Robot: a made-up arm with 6 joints. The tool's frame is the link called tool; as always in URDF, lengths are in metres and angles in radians.
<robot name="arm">
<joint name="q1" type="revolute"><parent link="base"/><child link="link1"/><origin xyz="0.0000 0.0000 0.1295" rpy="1.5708 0.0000 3.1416"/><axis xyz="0 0 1"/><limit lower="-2.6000" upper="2.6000"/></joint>
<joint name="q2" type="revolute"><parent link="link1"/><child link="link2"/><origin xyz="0.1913 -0.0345 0.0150" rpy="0.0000 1.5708 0.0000"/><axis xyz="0 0 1"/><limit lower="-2.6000" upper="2.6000"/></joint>
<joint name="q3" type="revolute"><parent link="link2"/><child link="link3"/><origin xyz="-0.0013 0.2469 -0.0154" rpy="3.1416 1.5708 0.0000"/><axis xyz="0 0 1"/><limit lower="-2.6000" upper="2.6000"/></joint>
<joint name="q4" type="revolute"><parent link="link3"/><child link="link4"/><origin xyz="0.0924 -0.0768 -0.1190" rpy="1.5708 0.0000 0.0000"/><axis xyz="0 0 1"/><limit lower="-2.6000" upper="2.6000"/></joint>
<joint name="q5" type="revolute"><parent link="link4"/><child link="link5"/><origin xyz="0.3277 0.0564 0.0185" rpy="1.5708 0.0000 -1.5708"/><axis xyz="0 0 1"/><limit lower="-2.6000" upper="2.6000"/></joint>
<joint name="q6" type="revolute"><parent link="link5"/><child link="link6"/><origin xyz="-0.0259 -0.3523 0.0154" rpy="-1.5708 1.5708 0.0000"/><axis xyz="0 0 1"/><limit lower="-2.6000" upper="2.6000"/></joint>
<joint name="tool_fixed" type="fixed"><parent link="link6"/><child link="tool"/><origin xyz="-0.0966 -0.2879 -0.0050" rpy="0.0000 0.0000 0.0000"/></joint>
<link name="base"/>
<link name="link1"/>
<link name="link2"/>
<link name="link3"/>
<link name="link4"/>
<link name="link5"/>
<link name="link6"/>
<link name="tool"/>
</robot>
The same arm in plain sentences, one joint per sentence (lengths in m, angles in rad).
The arm has six revolute joints in a row. What follows holds with every joint at zero, and every direction is one of the base frame's.
The first joint sits 0.1295 m along +z from the base frame's origin and rotates about +y, from -2.6 to 2.6 rad.
The second joint sits 0.1913 m along -x and 0.015 m along +y and 0.0345 m along -z from the first joint and rotates about -x, from -2.6 to 2.6 rad.
The third joint sits 0.0154 m along +x and 0.0013 m along +y and 0.2469 m along +z from the second joint and rotates about +y, from -2.6 to 2.6 rad.
The fourth joint sits 0.0924 m along +x and 0.119 m along -y and 0.0768 m along +z from the third joint and rotates about +z, from -2.6 to 2.6 rad.
The fifth joint sits 0.3277 m along +x and 0.0564 m along +y and 0.0185 m along +z from the fourth joint and rotates about -x, from -2.6 to 2.6 rad.
The sixth joint sits 0.0154 m along -x and 0.0259 m along +y and 0.3523 m along -z from the fifth joint and rotates about +z, from -2.6 to 2.6 rad.
The tool frame, which is the frame that the pose is given for, sits 0.0966 m along -x and 0.2879 m along -y and 0.005 m along -z from the sixth joint; its axes are the base frame's turned by roll 0, pitch 0 and yaw 0 rad (as in URDF: about the fixed x, then y, then z).

